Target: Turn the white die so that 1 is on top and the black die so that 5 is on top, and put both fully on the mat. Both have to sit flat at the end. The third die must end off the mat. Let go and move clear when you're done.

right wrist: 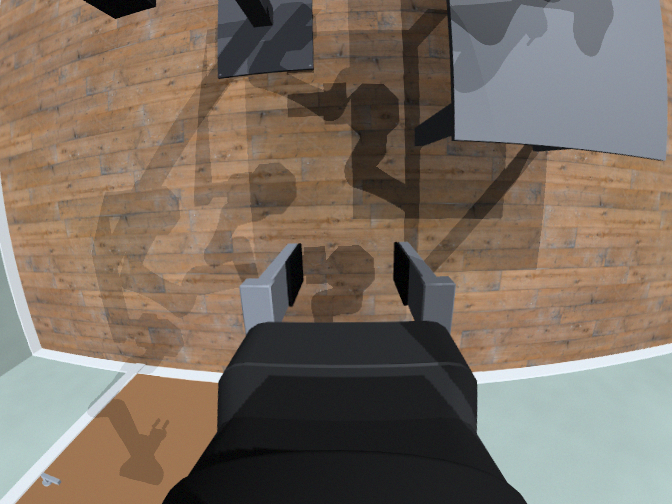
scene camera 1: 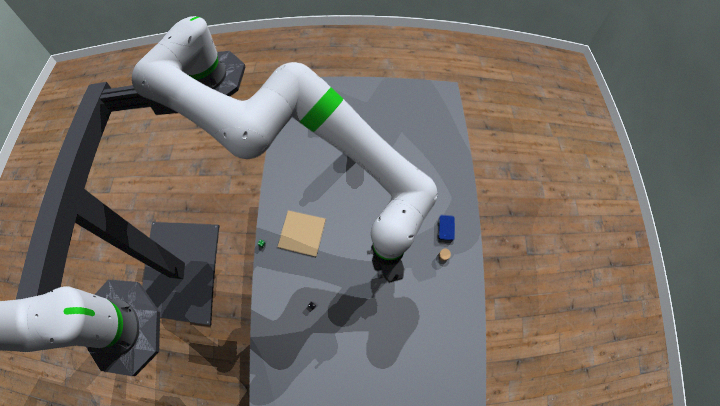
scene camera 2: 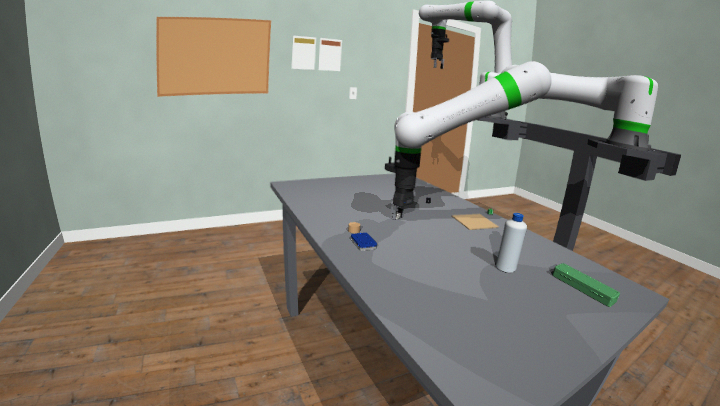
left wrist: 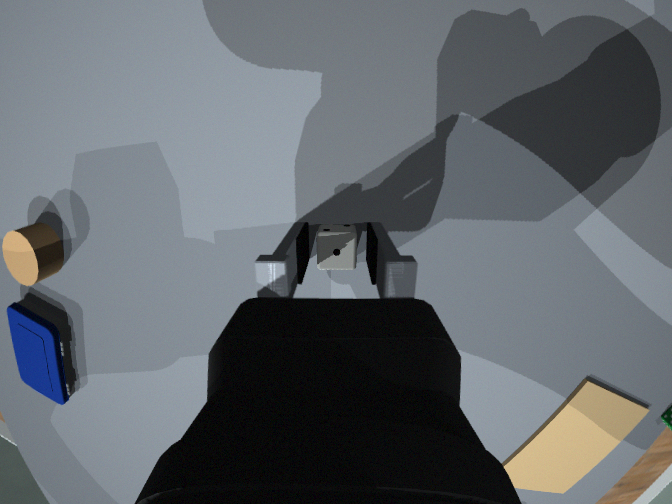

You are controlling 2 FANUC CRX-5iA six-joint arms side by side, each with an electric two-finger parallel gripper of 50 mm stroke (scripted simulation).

Path:
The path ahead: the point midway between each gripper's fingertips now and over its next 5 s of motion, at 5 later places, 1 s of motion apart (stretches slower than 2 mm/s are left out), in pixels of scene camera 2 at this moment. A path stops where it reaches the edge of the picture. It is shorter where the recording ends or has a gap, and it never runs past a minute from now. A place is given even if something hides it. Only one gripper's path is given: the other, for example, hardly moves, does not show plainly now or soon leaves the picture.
My left gripper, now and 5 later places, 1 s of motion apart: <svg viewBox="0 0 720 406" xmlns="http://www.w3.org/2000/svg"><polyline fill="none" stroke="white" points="396,217 399,193 434,198 486,197 484,209 482,221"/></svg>

